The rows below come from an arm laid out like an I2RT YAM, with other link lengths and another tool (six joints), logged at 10 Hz.
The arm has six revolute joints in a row. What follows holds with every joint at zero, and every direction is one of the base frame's.
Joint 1 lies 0.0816 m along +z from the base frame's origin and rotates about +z.
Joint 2 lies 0.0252 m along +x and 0.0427 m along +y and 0.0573 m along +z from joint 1 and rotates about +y.
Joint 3 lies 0.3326 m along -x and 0.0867 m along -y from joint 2 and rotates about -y.
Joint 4 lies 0.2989 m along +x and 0.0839 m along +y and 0.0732 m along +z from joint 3 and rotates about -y.
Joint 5 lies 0.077 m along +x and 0.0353 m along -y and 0.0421 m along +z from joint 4 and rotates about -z.
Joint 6 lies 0.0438 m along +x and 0.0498 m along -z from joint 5 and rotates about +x.
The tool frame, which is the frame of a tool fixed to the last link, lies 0.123 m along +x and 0.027 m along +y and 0.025 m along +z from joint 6; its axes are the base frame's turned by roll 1.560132, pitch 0.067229 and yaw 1.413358 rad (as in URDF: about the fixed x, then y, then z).
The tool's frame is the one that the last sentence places.
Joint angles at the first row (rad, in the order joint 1, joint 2, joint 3, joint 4, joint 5, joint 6):
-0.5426, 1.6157, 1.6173, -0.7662, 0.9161, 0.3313
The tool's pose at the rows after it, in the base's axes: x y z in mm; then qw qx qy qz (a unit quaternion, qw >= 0):
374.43 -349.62 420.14 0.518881 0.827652 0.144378 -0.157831
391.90 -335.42 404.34 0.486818 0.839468 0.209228 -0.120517
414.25 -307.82 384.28 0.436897 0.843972 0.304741 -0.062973
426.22 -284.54 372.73 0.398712 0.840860 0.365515 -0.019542
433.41 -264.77 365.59 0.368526 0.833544 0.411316 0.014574
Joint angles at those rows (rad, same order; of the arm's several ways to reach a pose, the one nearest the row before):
-0.5427, 1.6157, 1.6173, -0.7746, 0.8307, 0.2947
-0.5426, 1.6158, 1.6173, -0.7971, 0.6823, 0.2409
-0.5427, 1.6158, 1.6173, -0.8337, 0.4644, 0.1535
-0.5427, 1.6157, 1.6173, -0.8658, 0.3130, 0.0994
-0.5427, 1.6158, 1.6173, -0.8925, 0.1970, 0.0532

